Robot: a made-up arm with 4 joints. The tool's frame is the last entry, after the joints.
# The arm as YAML. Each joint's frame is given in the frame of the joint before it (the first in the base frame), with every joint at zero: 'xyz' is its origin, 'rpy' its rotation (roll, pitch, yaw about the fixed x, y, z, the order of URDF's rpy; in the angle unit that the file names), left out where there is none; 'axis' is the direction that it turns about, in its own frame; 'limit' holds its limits. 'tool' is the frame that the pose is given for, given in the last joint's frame.
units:
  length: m
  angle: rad
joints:
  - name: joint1
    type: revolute
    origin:
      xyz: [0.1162, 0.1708, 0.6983]
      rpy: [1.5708, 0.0, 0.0]
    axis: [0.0, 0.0, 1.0]
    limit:
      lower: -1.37
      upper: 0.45
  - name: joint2
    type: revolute
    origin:
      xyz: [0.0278, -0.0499, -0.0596]
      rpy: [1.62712, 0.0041, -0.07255]
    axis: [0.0, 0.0, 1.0]
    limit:
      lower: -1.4
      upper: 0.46
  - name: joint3
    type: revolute
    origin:
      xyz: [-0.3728, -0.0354, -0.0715]
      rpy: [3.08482, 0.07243, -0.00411]
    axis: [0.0, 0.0, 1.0]
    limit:
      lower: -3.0
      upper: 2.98
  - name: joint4
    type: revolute
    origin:
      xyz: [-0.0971, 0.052, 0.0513]
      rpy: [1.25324, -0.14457, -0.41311]
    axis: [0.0, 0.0, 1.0]
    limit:
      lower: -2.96
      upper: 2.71
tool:
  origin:
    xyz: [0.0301, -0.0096, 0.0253]
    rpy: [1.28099, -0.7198, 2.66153]
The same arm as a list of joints. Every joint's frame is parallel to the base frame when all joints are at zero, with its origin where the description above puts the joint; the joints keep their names.
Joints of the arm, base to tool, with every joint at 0 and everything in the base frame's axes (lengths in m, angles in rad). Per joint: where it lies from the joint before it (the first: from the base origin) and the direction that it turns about. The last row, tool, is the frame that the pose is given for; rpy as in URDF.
joint1: axis -y origin 0.1162 0.1708 0.6983
joint2: axis -0.072598 0.056298 -0.995771 origin 0.0278 0.0596 -0.0499
joint3: axis +z origin -0.3666 0.0298 0.1002
joint4: axis -0.419079 -0.853757 0.308985 origin -0.0973 0.0516 0.0513
tool: origin 0.0167 -0.0367 0.0031 rpy -0.2561 -0.449 -2.9382
Joint limits (rad, base to tool): -1.37..0.45 -1.4..0.46 -3..2.98 -2.96..2.71

